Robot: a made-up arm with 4 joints. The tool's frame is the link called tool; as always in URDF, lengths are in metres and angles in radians.
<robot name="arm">
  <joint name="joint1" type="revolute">
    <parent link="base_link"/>
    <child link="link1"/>
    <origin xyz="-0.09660 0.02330 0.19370" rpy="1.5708 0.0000 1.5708"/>
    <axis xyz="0 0 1"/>
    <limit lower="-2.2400" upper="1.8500"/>
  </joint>
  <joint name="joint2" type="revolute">
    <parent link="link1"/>
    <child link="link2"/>
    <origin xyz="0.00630 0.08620 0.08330" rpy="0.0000 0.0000 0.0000"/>
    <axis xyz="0 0 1"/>
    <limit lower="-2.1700" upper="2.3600"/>
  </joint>
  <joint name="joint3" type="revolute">
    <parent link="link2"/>
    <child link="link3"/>
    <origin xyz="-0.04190 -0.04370 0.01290" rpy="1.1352 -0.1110 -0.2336"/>
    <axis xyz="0 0 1"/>
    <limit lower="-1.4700" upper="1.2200"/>
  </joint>
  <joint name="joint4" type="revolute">
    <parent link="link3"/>
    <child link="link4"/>
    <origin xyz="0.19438 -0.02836 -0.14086" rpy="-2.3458 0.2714 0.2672"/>
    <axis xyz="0 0 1"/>
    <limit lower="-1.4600" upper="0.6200"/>
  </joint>
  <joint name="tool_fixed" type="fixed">
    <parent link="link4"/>
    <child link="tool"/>
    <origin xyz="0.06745 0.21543 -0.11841" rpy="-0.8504 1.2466 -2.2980"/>
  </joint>
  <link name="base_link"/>
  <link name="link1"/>
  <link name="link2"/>
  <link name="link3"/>
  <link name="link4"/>
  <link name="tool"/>
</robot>
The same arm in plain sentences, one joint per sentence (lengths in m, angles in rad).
The arm has four revolute joints in a row. What follows holds with every joint at zero, and every direction is one of the base frame's. The first joint is mounted 0.0966 m along -x and 0.0233 m along +y and 0.1937 m along +z from the base frame's origin and rotates about +x, from -2.24 to 1.85 rad. The second joint is mounted 0.0833 m along +x and 0.0063 m along +y and 0.0862 m along +z from the first joint and rotates about +x, from -2.17 to 2.36 rad. The third joint is mounted 0.0129 m along +x and 0.0419 m along -y and 0.0437 m along -z from the second joint and rotates about the direction (0.419387, -0.255292, -0.871172), from -1.47 to 1.22 rad. The fourth joint is mounted 0.0631 m along -x and 0.2239 m along +y and 0.0657 m along +z from the third joint and rotates about the direction (0.252595, -0.185197, 0.949683), from -1.46 to 0.62 rad. The tool frame, which is the frame that the pose is given for, is mounted 0.2181 m along -x and 0.125 m along +y and 0.0423 m along -z from the fourth joint; its axes are the base frame's turned by roll -2.2206, pitch 1.4765 and yaw -2.2865 rad (as in URDF: about the fixed x, then y, then z).
